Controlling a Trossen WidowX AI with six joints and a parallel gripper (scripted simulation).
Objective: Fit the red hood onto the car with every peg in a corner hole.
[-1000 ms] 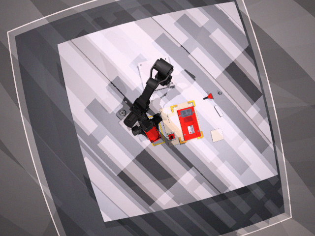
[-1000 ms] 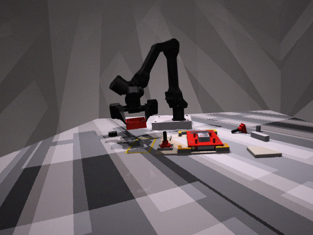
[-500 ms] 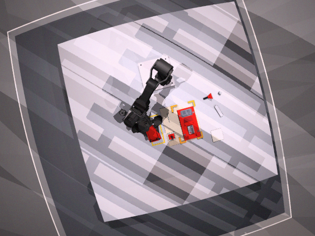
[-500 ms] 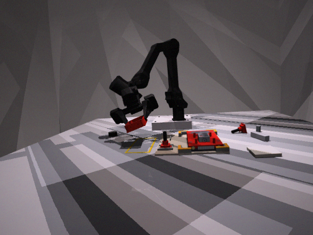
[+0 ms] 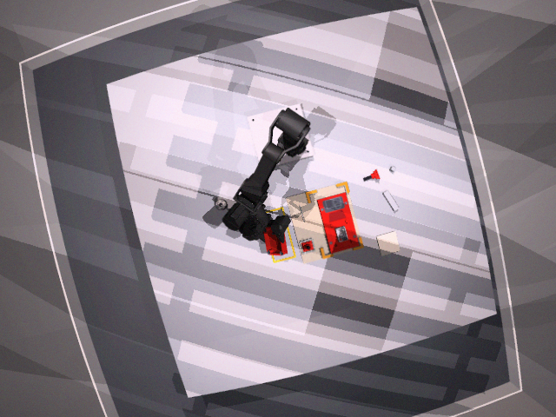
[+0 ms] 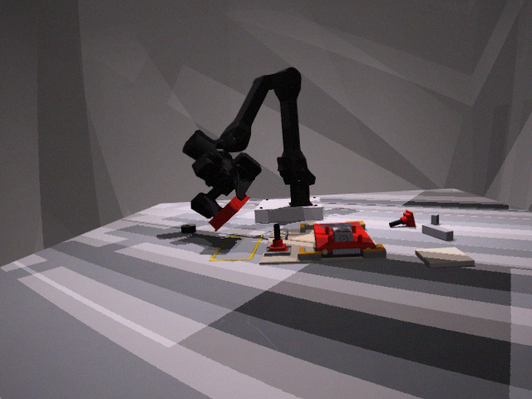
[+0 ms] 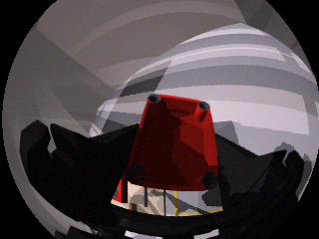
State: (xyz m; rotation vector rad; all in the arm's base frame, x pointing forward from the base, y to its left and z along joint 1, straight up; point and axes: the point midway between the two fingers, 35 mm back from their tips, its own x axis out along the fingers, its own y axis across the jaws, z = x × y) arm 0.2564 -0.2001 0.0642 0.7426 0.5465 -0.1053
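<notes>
My gripper tip is 10 mm to the right of the red hood. The rest, counted from my gripper tip: tan tile 190 mm ahead, 380 mm to the left, 80 mm below.
</notes>
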